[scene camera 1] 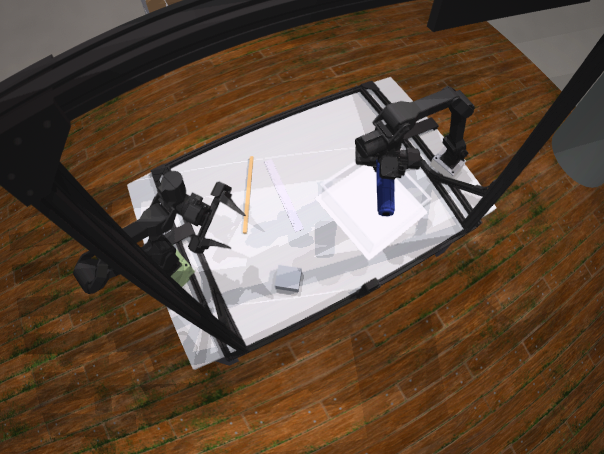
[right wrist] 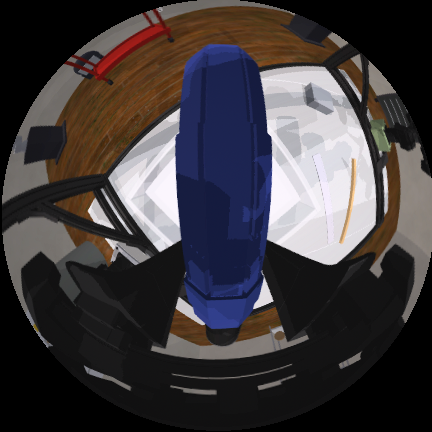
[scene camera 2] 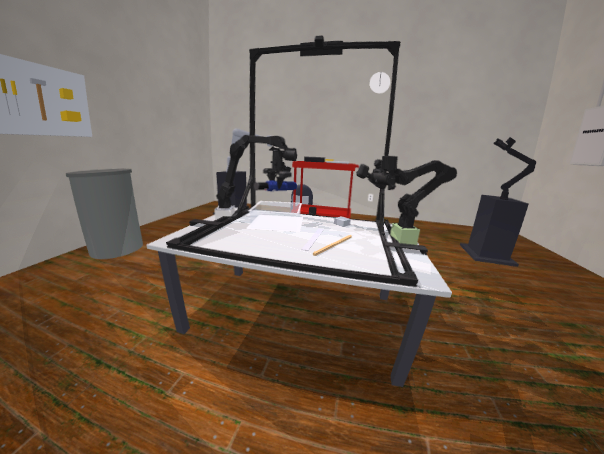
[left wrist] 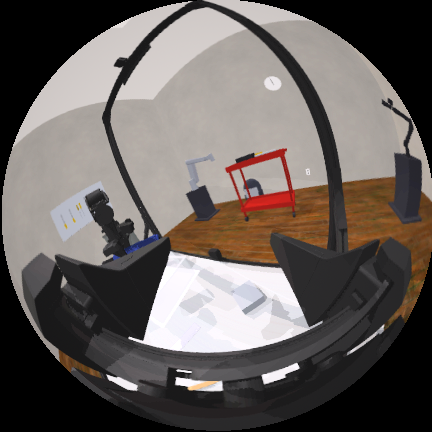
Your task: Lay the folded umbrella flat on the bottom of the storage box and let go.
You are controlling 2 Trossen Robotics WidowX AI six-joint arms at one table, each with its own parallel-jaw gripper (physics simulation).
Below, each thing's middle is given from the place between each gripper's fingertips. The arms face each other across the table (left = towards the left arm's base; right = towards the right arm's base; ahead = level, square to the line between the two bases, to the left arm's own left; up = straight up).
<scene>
Now: the storage box (scene camera 1: pixel 350 194) 60 mm ahead of my left hand, 460 mm to the right of it and 250 mm below it.
Now: the storage box 16 cm below my right hand and 1 cm to the left of it.
</scene>
